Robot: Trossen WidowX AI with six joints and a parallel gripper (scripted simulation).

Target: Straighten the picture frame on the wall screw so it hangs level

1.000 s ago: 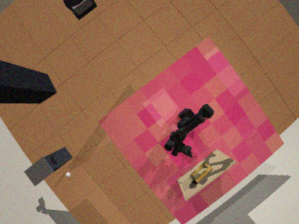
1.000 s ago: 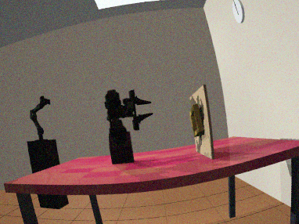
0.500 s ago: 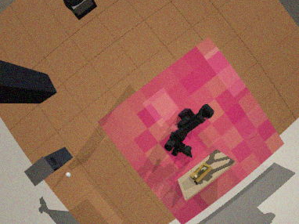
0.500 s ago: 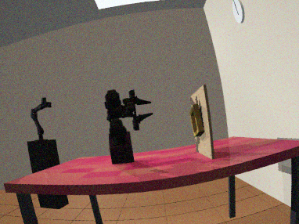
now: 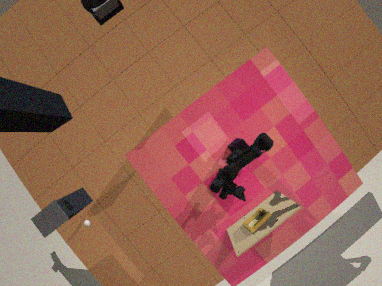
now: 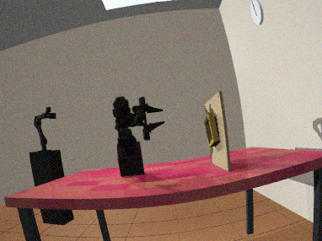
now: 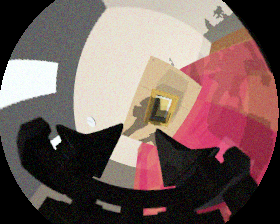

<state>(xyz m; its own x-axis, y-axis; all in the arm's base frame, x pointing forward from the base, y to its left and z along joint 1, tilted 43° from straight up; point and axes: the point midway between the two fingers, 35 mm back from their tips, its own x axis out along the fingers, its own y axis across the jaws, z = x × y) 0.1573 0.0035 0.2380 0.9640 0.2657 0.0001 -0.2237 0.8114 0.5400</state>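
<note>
Right now my gripper tip is 21 cm short of the picture frame, 9 cm above it and 2 cm to the right of it. Also, from my gripper tip: wall panel 22 cm ahead, 11 cm below, 4 cm to the left.
</note>
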